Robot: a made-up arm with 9 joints. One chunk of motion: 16 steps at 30 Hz.
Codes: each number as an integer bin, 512 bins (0 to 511) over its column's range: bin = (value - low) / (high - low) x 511, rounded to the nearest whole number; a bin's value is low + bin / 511 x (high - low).
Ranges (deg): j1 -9..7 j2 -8..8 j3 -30..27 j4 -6..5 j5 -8..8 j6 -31..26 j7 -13..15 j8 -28..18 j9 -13..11
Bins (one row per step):
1: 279 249 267 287 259 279 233 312 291
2: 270 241 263 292 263 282 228 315 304
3: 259 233 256 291 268 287 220 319 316
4: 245 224 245 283 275 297 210 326 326
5: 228 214 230 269 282 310 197 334 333
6: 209 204 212 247 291 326 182 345 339
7: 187 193 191 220 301 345 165 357 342
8: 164 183 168 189 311 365 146 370 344
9: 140 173 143 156 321 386 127 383 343
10: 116 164 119 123 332 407 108 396 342
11: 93 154 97 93 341 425 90 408 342
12: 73 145 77 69 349 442 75 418 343
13: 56 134 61 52 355 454 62 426 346
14: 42 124 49 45 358 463 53 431 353
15: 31 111 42 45 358 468 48 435 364
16: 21 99 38 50 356 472 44 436 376
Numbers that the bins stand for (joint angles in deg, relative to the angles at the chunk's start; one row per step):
1: -0.26 -0.20 -0.22 0.18 0.11 0.12 -0.23 0.09 0.67
2: -0.55 -0.45 -0.66 0.29 0.23 0.46 -0.51 0.36 1.28
3: -0.89 -0.70 -1.44 0.26 0.39 1.01 -0.95 0.72 1.84
4: -1.33 -0.99 -2.67 0.09 0.61 2.13 -1.49 1.35 2.31
5: -1.86 -1.30 -4.34 -0.21 0.83 3.58 -2.21 2.07 2.64
6: -2.46 -1.61 -6.35 -0.68 1.11 5.36 -3.03 3.06 2.92
7: -3.14 -1.96 -8.69 -1.26 1.42 7.48 -3.96 4.14 3.06
8: -3.86 -2.27 -11.26 -1.93 1.74 9.71 -5.00 5.31 3.16
9: -4.62 -2.58 -14.05 -2.64 2.05 12.06 -6.04 6.48 3.11
10: -5.37 -2.86 -16.73 -3.35 2.40 14.40 -7.08 7.65 3.06
11: -6.09 -3.18 -19.18 -4.00 2.68 16.41 -8.07 8.73 3.06
12: -6.71 -3.46 -21.41 -4.51 2.93 18.30 -8.89 9.63 3.11
13: -7.25 -3.80 -23.20 -4.88 3.12 19.64 -9.60 10.35 3.25
14: -7.68 -4.12 -24.53 -5.03 3.21 20.65 -10.10 10.80 3.58
15: -8.03 -4.52 -25.32 -5.03 3.21 21.20 -10.37 11.16 4.10
16: -8.34 -4.90 -25.76 -4.92 3.15 21.65 -10.59 11.25 4.66

